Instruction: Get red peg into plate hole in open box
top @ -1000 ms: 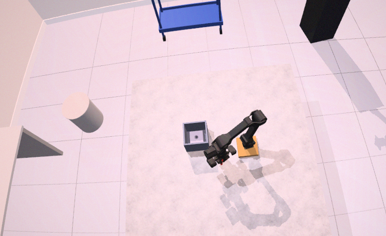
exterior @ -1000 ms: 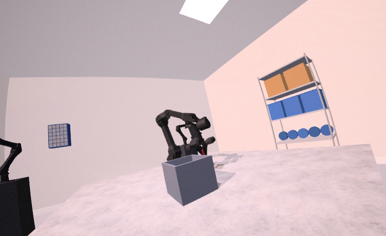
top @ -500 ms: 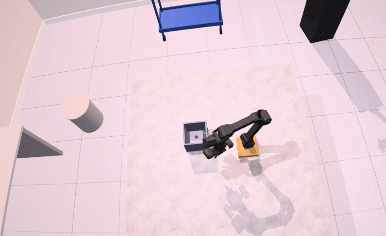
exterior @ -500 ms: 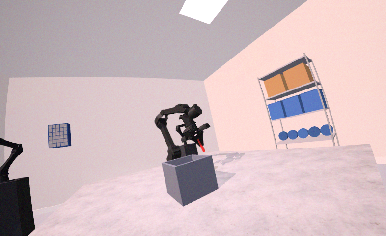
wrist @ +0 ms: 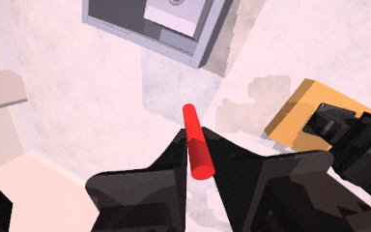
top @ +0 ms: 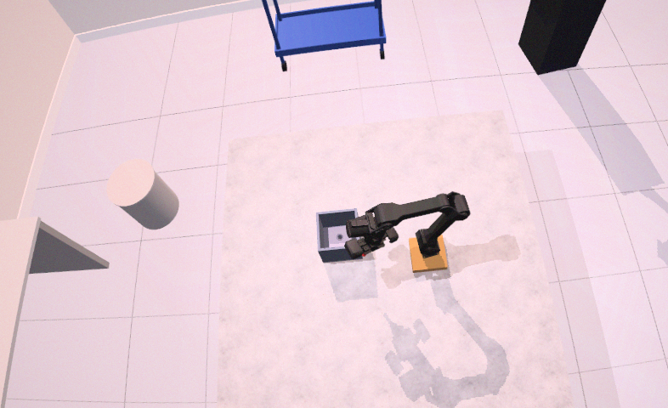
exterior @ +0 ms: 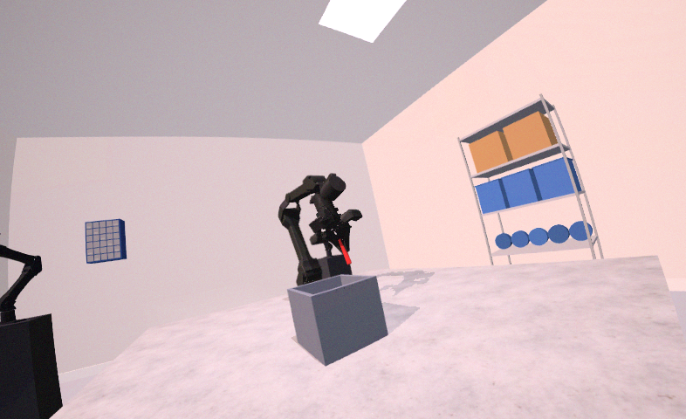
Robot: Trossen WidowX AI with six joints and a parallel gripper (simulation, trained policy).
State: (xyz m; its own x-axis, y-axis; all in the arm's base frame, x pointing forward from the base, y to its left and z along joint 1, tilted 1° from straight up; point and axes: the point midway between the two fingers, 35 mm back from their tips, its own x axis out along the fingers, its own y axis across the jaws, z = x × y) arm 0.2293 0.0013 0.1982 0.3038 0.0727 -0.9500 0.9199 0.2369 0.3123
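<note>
Right now my gripper tip is 15 cm above the holed plate, 14 cm to the left of it and 8 cm short of it. Also, from my gripper tip: red peg (1 cm above).
</note>
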